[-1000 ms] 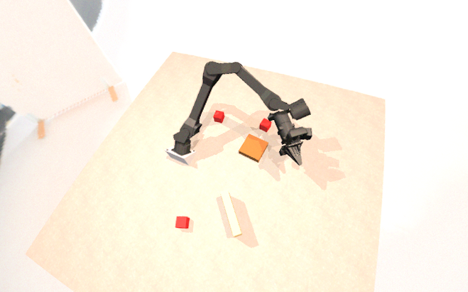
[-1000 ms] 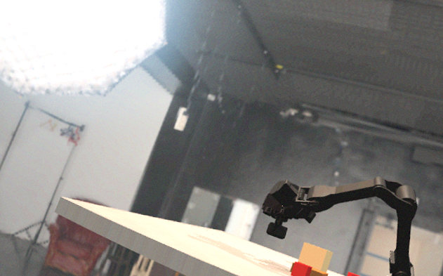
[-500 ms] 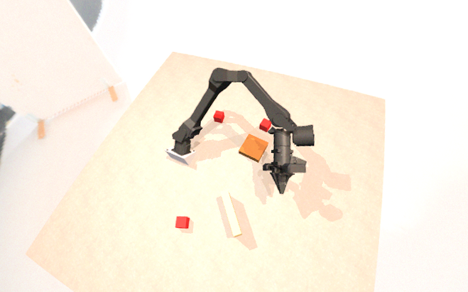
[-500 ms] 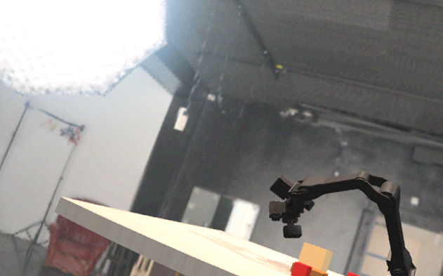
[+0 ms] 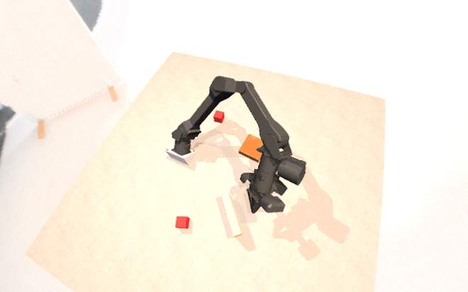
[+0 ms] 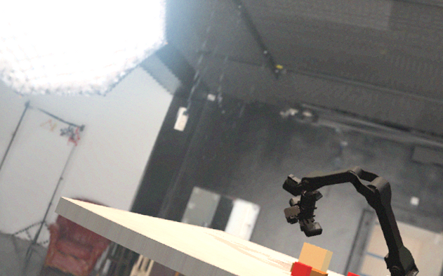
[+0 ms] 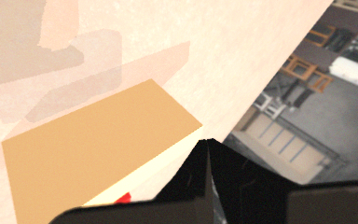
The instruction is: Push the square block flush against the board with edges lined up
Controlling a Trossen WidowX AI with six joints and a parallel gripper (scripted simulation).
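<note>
Now: the pale yellow board 7 cm behind my gripper tip, 3 cm to the right of it and 9 cm below it. Round my gripper tip: orange square block (14 cm behind, 26 cm to the left, 12 cm below).
</note>
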